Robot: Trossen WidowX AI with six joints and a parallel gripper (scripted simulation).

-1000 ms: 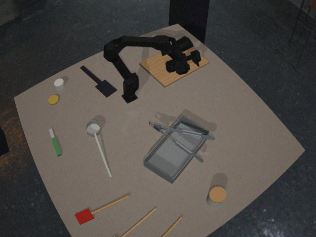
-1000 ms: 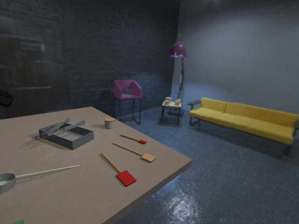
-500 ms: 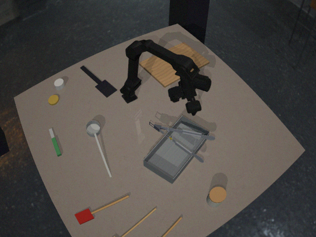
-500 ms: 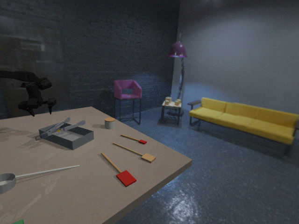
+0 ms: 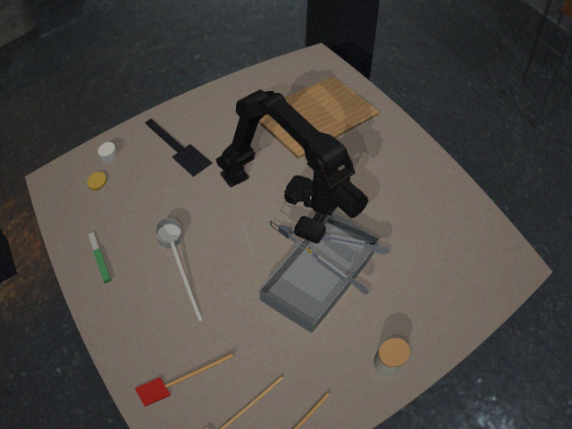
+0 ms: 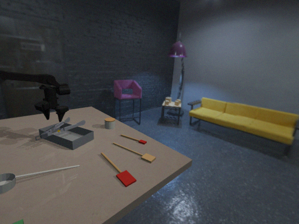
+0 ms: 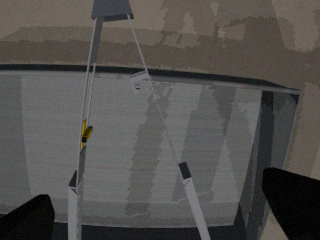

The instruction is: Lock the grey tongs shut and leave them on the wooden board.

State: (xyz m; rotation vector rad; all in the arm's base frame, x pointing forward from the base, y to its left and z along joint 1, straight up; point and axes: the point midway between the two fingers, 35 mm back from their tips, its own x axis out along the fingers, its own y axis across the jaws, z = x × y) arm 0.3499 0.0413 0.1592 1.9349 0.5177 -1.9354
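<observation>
Now: the grey roasting tin 10 cm below my gripper tip, 6 cm ahead of it and 3 cm to the right of it. Round my gripper tip: cork-lidded jar: 37 cm ahead, 9 cm below, 3 cm to the right; red spatula: 51 cm to the right, 13 cm ahead, 12 cm below; wooden board: 44 cm behind, 32 cm to the left, 12 cm below.
</observation>
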